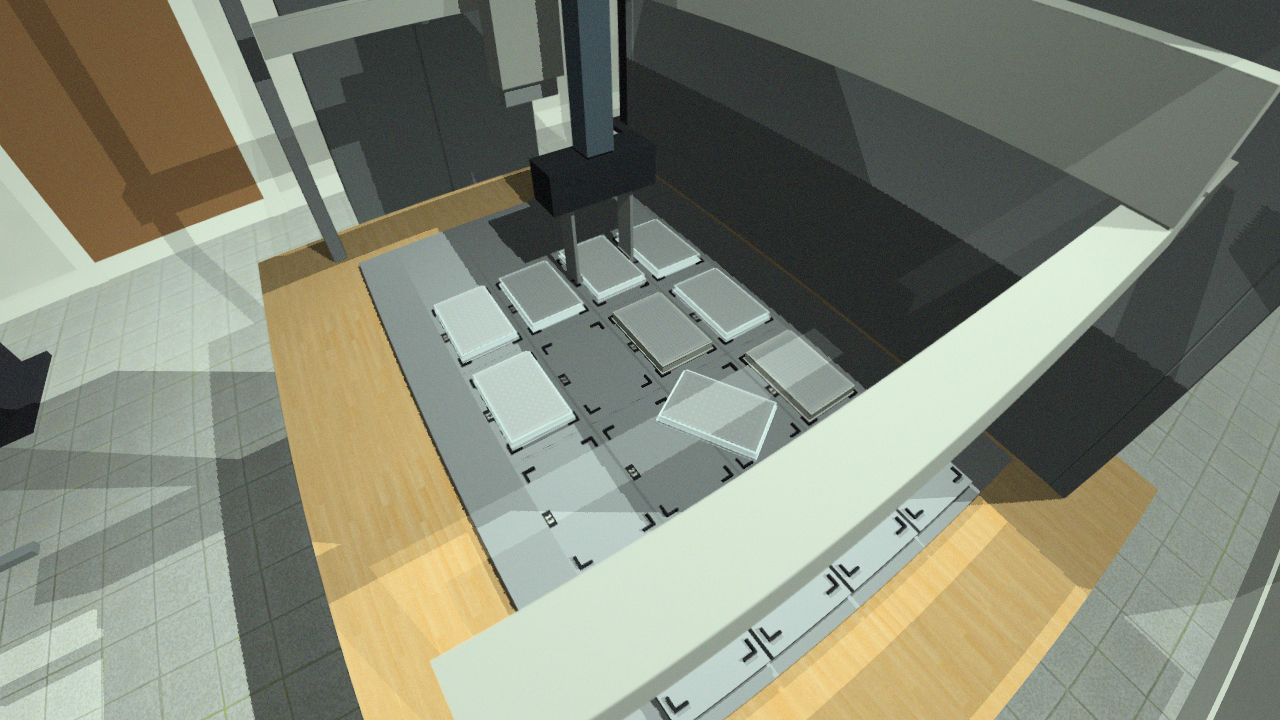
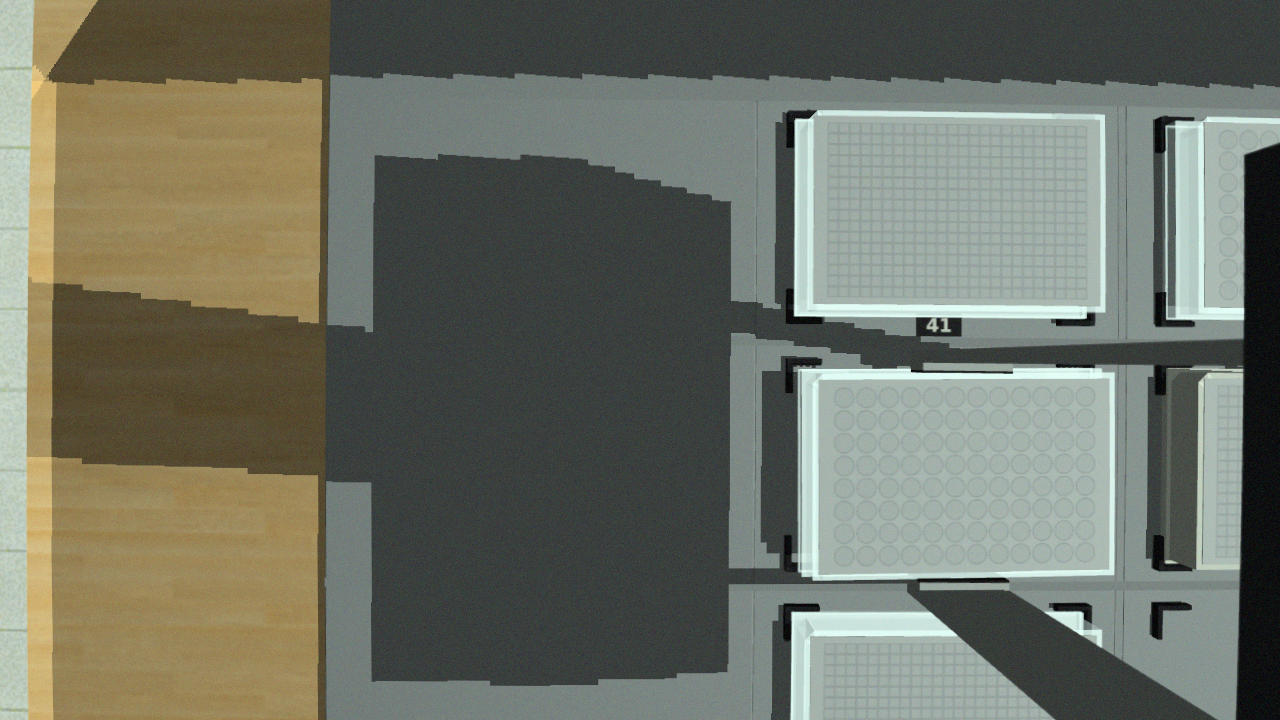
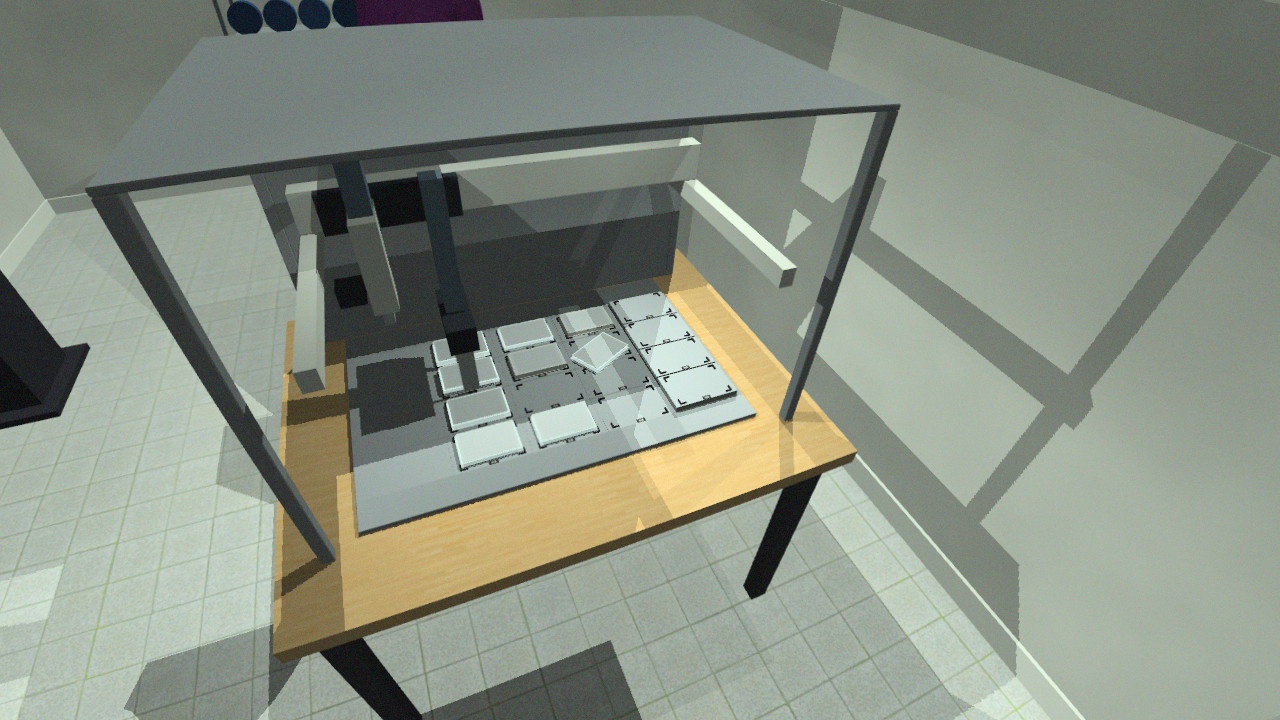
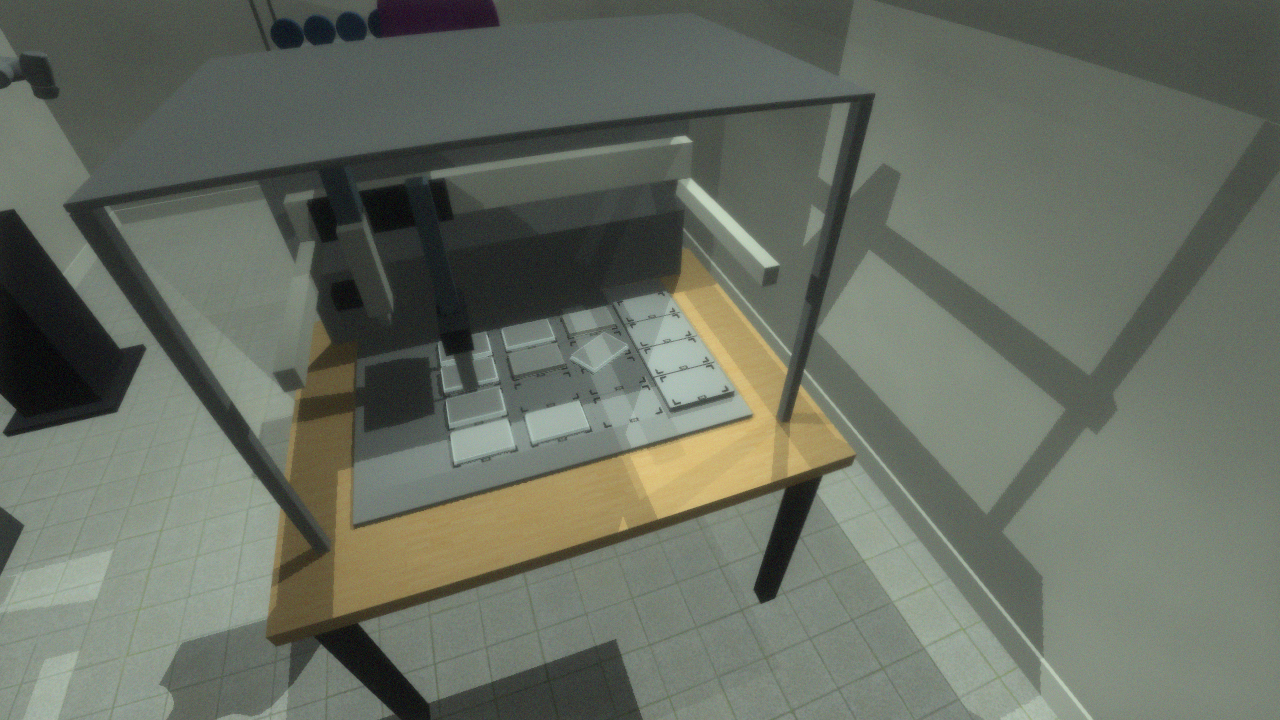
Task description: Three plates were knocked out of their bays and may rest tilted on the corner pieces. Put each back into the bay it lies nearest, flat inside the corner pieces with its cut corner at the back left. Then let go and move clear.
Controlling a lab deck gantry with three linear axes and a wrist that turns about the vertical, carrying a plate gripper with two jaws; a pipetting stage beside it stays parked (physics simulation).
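My gripper is shut on a round-well plate, its jaws touching the front and back long sides. The plate is level and square to the bay in front of bay 41, apparently slightly above the deck; its cut corner is too faint to confirm. A clear plate lies strongly turned and seemingly tilted across corner pieces in the third column. A grey plate sits square in the second column, beside the held plate's bay.
A square-well plate sits in bay 41, with its cut corner at the back left. Another plate stands close in front of the gripper. More seated plates surround the work area. The pipetting stage hangs at the left.
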